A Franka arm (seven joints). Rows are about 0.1 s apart.
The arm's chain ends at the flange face. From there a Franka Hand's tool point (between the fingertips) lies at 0.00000 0.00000 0.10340 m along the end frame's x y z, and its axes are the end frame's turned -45 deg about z.
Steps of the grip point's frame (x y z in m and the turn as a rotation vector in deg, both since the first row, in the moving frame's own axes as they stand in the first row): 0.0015 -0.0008 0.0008 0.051 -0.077 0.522; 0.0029 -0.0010 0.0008 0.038 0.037 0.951; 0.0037 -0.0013 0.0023 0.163 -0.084 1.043; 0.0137 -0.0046 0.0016 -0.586 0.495 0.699; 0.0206 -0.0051 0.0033 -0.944 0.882 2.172; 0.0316 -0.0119 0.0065 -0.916 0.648 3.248
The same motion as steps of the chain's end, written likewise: 0.0007 -0.0017 0.0008 -0.018 -0.091 0.522; 0.0013 -0.0027 0.0008 0.053 -0.001 0.951; 0.0020 -0.0034 0.0023 0.056 -0.175 1.043; 0.0051 -0.0131 0.0016 -0.064 0.764 0.699; 0.0086 -0.0183 0.0033 -0.044 1.291 2.172; 0.0119 -0.0312 0.0065 -0.190 1.106 3.248
